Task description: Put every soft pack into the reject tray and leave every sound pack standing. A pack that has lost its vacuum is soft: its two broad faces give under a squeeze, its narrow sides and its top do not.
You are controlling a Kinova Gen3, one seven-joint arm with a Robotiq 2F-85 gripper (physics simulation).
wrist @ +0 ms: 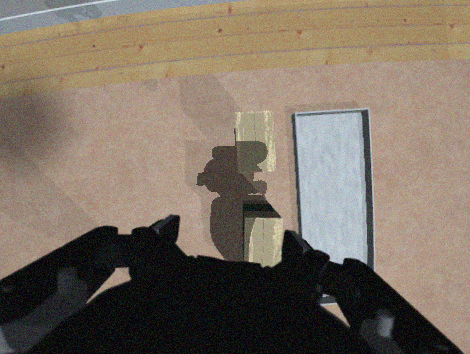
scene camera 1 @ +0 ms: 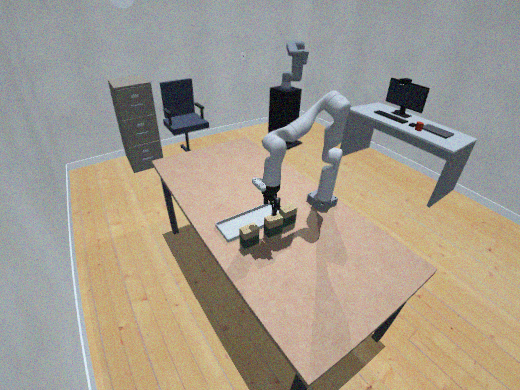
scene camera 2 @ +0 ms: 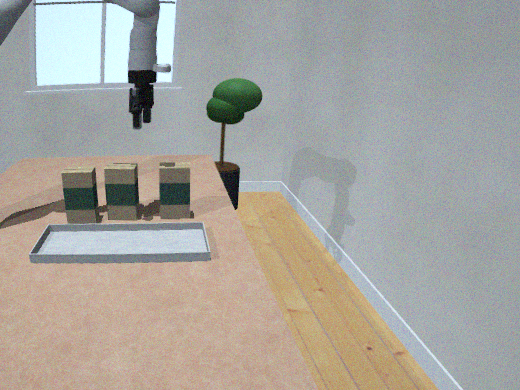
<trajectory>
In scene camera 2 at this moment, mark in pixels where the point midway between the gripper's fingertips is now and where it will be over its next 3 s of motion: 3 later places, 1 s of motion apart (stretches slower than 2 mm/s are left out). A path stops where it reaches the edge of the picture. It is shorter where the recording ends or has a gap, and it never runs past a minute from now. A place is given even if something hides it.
The gripper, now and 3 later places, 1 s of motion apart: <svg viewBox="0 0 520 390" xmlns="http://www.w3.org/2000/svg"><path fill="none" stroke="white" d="M142 125L133 159L142 164L142 152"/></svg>
</trajectory>
